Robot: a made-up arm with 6 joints.
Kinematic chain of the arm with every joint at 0, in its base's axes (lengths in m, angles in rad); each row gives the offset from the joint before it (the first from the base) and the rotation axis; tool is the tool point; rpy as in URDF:
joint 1: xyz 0 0 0.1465 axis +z
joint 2: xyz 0 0 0 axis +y
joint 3: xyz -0.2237 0 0.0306 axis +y
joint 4: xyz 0.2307 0 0.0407 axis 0.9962 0 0.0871
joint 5: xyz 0 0 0 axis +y
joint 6: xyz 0.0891 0 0.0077 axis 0.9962 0 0.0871
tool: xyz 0 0 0 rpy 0 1.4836 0
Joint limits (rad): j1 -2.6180..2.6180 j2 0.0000..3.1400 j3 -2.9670..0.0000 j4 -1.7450..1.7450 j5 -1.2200..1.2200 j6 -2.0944..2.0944
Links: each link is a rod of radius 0.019 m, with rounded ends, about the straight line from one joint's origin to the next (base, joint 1, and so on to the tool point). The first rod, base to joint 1, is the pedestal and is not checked.
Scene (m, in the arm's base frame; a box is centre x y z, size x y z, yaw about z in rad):
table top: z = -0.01
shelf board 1: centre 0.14 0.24 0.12 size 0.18 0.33 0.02 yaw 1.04
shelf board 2: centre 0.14 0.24 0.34 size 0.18 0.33 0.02 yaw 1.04
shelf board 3: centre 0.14 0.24 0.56 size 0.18 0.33 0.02 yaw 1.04
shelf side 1: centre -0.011 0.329 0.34 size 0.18 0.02 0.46 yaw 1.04
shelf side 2: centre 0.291 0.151 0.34 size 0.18 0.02 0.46 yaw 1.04
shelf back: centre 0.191 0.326 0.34 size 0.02 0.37 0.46 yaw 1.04
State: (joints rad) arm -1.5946 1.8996 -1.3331 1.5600 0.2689 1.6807
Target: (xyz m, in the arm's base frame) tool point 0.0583 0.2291 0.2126
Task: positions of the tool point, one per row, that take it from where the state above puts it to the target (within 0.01 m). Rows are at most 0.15 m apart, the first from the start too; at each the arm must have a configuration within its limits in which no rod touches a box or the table.
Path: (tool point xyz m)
1: 0.1314 -0.3334 0.2325
2: 0.2099 -0.2388 0.2396
3: 0.2418 -0.1305 0.2404
4: 0.2283 -0.0293 0.2351
5: 0.1793 0.0474 0.2244
6: 0.1109 0.0894 0.2090
7: 0.1086 0.1345 0.2154
8: 0.0918 0.1827 0.2168
9: 0.0583 0.2291 0.2126

